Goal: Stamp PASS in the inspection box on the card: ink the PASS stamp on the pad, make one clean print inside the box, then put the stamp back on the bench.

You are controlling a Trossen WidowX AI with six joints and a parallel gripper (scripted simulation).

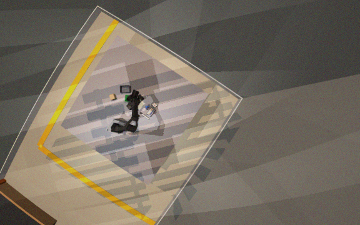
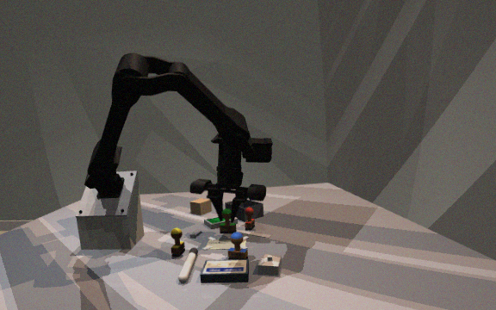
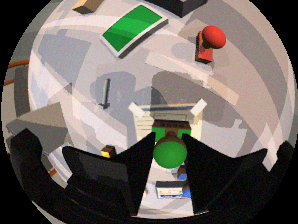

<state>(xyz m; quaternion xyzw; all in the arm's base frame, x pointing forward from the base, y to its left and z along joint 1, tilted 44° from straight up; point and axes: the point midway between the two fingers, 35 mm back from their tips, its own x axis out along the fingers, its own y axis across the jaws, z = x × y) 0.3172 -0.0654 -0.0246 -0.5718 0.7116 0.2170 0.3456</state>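
My gripper tip is now 60 mm above the card and 10 mm to the left of it. The rest, counted from my gripper tip: green-knobbed stamp 10 mm below; then blue-knobbed stamp 110 mm to the right, 40 mm below, 20 mm ahead; then red-knobbed stamp 90 mm to the left, 60 mm ahead, 40 mm below.
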